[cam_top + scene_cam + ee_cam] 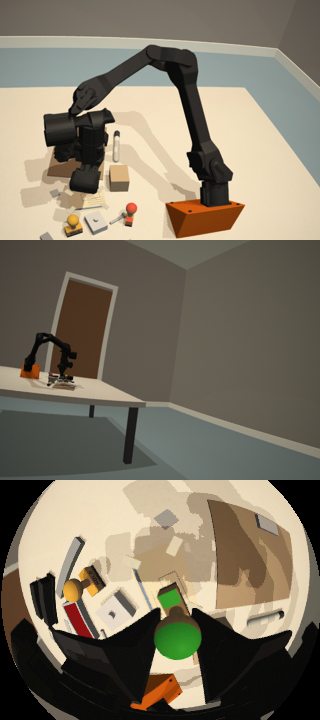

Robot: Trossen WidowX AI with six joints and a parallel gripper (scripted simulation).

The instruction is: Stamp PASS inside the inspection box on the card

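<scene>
Now: gripper tip 100 mm past the stamp with red knob, 80 mm to the right of it and 40 mm above it. Also, from my gripper tip: cardboard box: 80 mm behind, 40 mm to the right, 40 mm below; green-knobbed stamp: right at my gripper tip; card: 10 mm ahead, 10 mm to the left, 60 mm below.
</scene>
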